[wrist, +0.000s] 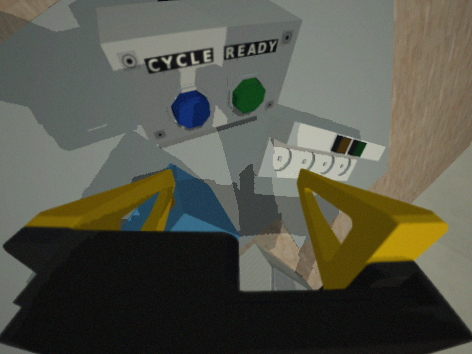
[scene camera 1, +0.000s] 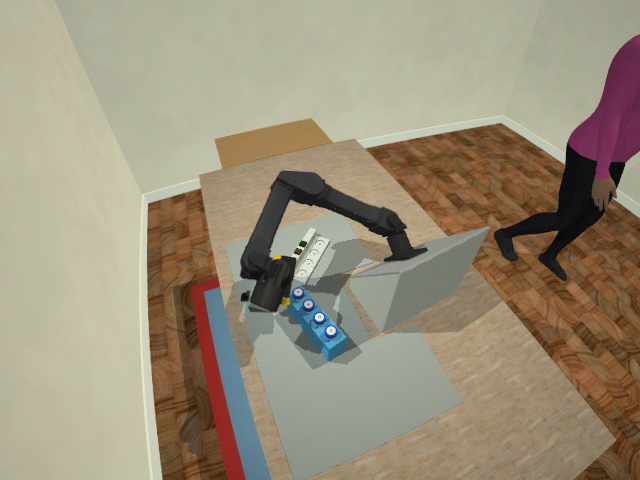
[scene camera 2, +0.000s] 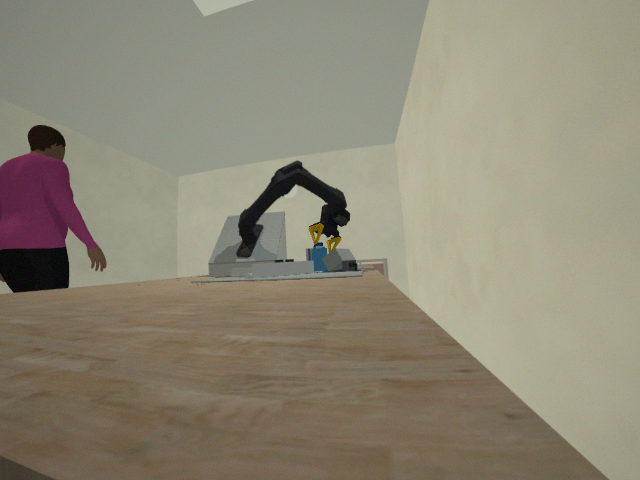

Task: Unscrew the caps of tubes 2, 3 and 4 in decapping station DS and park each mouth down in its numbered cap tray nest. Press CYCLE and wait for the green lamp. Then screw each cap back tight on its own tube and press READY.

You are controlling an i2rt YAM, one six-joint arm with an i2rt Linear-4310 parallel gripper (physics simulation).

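Places are measured from the arm's base along level axes (x back, y left, z down), in millimetres.
Pixels of known places: gripper, fingertip midpoint: (wrist: 235, 176) (scene camera 2: 323, 249); arm's base at its link origin: (scene camera 1: 404, 256) (scene camera 2: 250, 240).
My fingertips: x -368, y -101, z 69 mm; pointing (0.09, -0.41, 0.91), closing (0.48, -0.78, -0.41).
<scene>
For each thing: its top centre in the pictures, then the offset to it from my fingertips. Level surfaces: height alone.
- blue decapping station at its top centre: (wrist: 138, 327) (scene camera 1: 314, 313) (scene camera 2: 318, 247) dx +48, dy +143, dz -14 mm
- white cap tray at its top centre: (wrist: 343, 166) (scene camera 1: 307, 249) (scene camera 2: 281, 259) dx +133, dy -135, dz +36 mm
- green lamp at its top centre: (wrist: 359, 149) dx +128, dy -169, dz +36 mm
- button box at its top centre: (wrist: 224, 64) (scene camera 2: 338, 248) dx -64, dy -34, dz +5 mm
- blue CYCLE button at its top centre: (wrist: 194, 110) dx -51, dy -5, dz +14 mm
- green READY button at its top centre: (wrist: 254, 95) dx -35, dy -47, dz +14 mm
- wooden table at its surface level: dz +92 mm
The blue decapping station (scene camera 1: 336, 351) (scene camera 2: 320, 260) (wrist: 196, 202) holds several tubes in a row, each with a blue-rimmed white cap on top in scene view 1. The white cap tray (scene camera 1: 312, 261) (wrist: 287, 173) has empty nests. Its amber lamp (wrist: 343, 145) and green lamp (wrist: 359, 148) look dark. In the wrist view the button box (wrist: 165, 34) carries the blue CYCLE button (wrist: 191, 109) and the green READY button (wrist: 249, 95). My gripper (scene camera 1: 281, 279) (scene camera 2: 323, 247) (wrist: 235, 176) is open and empty, tilted above the button box beside the station's end. Tube numbers are unreadable.
A large grey slanted panel (scene camera 1: 434, 281) (scene camera 2: 263, 235) stands by the arm's base. Grey mats (scene camera 1: 361, 408) lie on the wooden table (scene camera 1: 522, 392) (scene camera 2: 289, 372). A person (scene camera 1: 615, 113) (scene camera 2: 38, 206) in a magenta top is beyond the table's side.
</scene>
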